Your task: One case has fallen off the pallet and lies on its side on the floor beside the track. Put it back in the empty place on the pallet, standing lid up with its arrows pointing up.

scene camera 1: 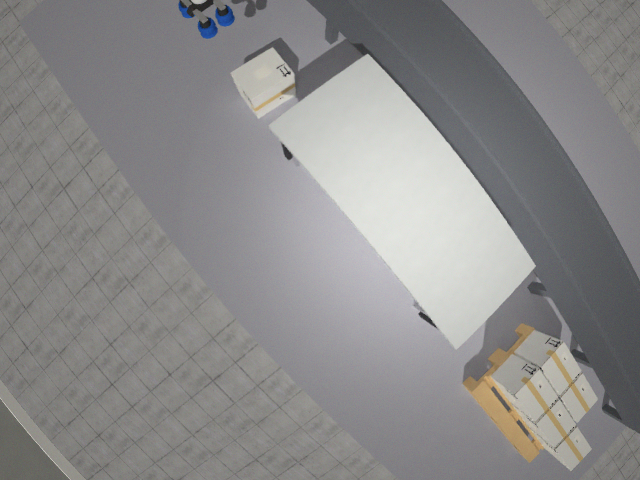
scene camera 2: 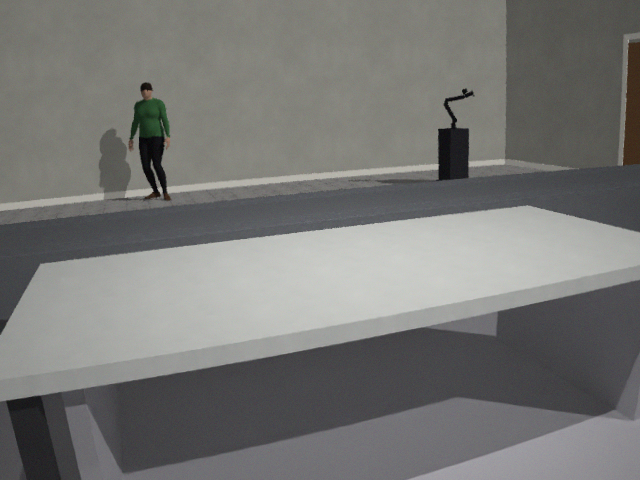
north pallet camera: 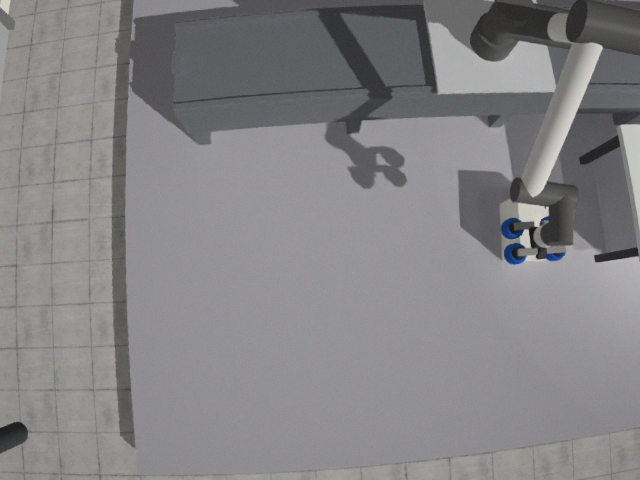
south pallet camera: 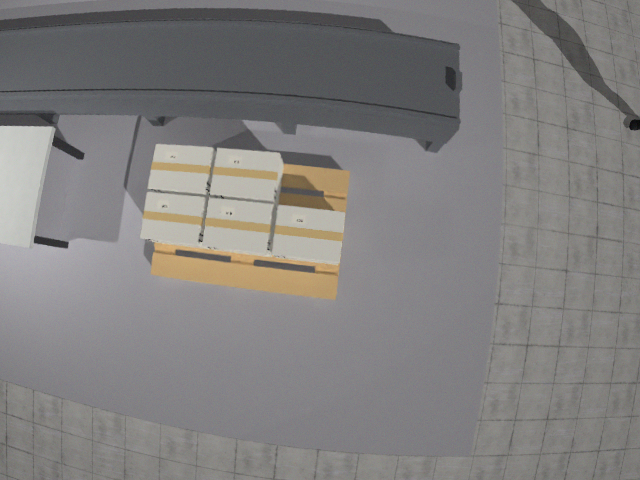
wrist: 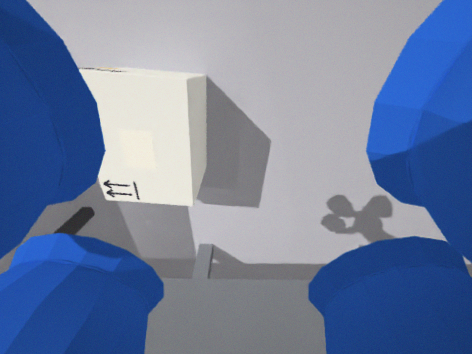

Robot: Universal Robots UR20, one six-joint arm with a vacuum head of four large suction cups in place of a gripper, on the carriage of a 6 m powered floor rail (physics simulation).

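Where they show: hand, tool point: (scene camera 1: 207, 15) (wrist: 235, 222); arm's base, link origin: (north pallet camera: 490, 42).
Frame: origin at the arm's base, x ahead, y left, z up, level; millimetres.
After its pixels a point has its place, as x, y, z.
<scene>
The fallen case (scene camera 1: 262, 80) @(1065, 325, -290) (north pallet camera: 530, 210) @(932, 214, -291) (wrist: 150, 107) @(1140, 211, -291) lies on its side on the floor near the white table's end. Its printed arrows point sideways, toward the table, and its taped lid face is upright on that side. My gripper (scene camera 1: 204, 11) @(1148, -2, 99) (north pallet camera: 533, 239) @(1148, -2, 99) (wrist: 237, 200) @(1148, -2, 99), four blue suction cups, is open and holds nothing. It hangs above the floor, partly over the case in the north pallet view; the wrist view shows the case lower down and left of centre. The pallet (scene camera 1: 504, 419) @(1275, 3810, -426) (south pallet camera: 242, 284) @(1328, 3924, -427) bears several lid-up cases (south pallet camera: 237, 227) @(1013, 3907, -138); its back right corner place is empty.
The white table (scene camera 1: 403, 196) @(966, 1580, -40) (scene camera 2: 330, 279) @(1028, 1492, -40) (south pallet camera: 18, 186) @(915, 2366, -40) stands between case and pallet. The grey track (scene camera 1: 547, 149) (north pallet camera: 294, 56) (south pallet camera: 232, 56) runs behind them. A person in green (scene camera 2: 149, 118) and a black pedestal (scene camera 2: 453, 153) with a small arm stand beyond the track.
</scene>
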